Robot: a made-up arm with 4 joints. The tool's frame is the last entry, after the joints. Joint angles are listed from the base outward. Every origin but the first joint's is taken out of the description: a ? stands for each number. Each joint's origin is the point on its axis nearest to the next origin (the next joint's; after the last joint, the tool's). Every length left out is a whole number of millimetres.
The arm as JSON. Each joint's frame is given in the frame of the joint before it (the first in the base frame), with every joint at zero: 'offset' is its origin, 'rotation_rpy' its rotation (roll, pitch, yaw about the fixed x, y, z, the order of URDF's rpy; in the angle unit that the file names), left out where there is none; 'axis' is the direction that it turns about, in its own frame. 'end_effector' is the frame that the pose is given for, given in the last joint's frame.
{
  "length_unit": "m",
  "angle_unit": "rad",
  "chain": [
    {
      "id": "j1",
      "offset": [
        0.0,
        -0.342,
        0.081
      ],
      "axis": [
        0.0,
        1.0,
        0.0
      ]
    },
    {
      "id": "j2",
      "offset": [
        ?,
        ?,
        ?
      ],
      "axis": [
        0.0,
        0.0,
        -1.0
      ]
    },
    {
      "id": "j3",
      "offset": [
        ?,
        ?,
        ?
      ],
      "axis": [
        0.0,
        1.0,
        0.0
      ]
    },
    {
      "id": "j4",
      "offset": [
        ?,
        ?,
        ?
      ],
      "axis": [
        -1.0,
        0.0,
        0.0
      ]
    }
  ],
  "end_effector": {
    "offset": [
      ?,
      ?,
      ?
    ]
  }
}
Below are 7 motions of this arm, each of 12 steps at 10 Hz.
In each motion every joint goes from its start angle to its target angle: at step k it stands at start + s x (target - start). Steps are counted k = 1, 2, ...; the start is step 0. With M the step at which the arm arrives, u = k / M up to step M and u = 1 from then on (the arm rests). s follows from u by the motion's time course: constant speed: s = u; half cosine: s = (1 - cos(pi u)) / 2; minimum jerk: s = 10 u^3 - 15 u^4 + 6 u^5.
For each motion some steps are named. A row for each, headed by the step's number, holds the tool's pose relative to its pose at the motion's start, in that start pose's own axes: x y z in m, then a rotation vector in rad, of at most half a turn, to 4 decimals.
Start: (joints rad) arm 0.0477 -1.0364 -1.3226 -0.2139
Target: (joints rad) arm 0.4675 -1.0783 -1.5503 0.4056
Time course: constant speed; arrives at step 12
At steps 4, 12:
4: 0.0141 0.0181 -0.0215 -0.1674 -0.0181 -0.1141
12: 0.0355 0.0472 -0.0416 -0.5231 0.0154 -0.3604

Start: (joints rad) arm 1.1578 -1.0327 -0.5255 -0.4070
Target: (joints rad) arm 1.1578 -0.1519 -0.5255 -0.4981
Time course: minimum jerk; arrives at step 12
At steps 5, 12:
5: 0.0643 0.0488 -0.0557 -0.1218 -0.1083 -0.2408
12: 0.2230 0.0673 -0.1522 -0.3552 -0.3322 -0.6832

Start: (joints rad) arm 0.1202 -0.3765 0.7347 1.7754
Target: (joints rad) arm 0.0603 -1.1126 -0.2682 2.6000
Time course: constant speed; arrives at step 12
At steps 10, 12:
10: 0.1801 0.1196 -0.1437 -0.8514 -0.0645 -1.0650
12: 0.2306 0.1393 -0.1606 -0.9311 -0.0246 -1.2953

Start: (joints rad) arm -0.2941 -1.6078 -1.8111 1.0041
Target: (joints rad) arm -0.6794 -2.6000 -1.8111 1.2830
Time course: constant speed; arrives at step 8
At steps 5, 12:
5: -0.0101 0.0227 0.0665 0.4800 -0.0293 0.1083
12: -0.0270 -0.0134 0.1121 0.7559 -0.0087 0.2234

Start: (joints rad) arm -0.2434 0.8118 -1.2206 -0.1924
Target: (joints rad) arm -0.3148 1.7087 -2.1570 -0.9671
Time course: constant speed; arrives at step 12
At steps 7, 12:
7: 0.1623 -0.1097 -0.1999 -0.0854 -0.5315 0.1517
12: 0.2526 -0.2821 -0.2230 -0.2075 -0.7000 0.5010

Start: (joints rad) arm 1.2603 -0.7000 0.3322 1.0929
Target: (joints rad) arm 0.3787 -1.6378 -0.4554 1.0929
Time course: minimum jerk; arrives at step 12
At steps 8, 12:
8: 0.4294 -0.1473 -0.2665 -0.6615 -1.0607 -0.4812
12: 0.5340 -0.2473 -0.2346 -0.8231 -1.3396 -0.4780

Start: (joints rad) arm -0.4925 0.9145 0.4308 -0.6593
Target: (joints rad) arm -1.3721 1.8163 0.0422 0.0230
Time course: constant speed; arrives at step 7
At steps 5, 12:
5: 0.2122 0.1558 -0.0970 0.2921 -0.5884 -0.1957
12: 0.2813 0.2418 -0.0456 0.4282 -0.6606 -0.4040

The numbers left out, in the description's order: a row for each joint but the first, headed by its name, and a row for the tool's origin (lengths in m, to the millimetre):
j2: 0.007 0.0 -0.057
j3: 0.057 0.035 0.0
j4: -0.425 0.0 0.009
tool: 0.0 0.094 -0.213

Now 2 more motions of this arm.
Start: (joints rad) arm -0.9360 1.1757 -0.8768 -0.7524
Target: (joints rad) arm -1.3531 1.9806 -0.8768 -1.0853
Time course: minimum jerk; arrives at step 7
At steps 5, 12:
5: 0.2715 0.1074 -0.1674 -0.0185 -0.5671 -0.4313
12: 0.3260 0.1144 -0.1786 -0.0221 -0.6597 -0.5075

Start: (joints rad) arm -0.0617 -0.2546 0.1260 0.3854
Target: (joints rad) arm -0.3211 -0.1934 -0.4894 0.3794
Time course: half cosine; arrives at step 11
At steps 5, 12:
5: 0.1165 0.0491 -0.1227 -0.0244 -0.3350 -0.1637
12: 0.3336 0.0699 -0.2169 -0.0640 -0.7863 -0.3711

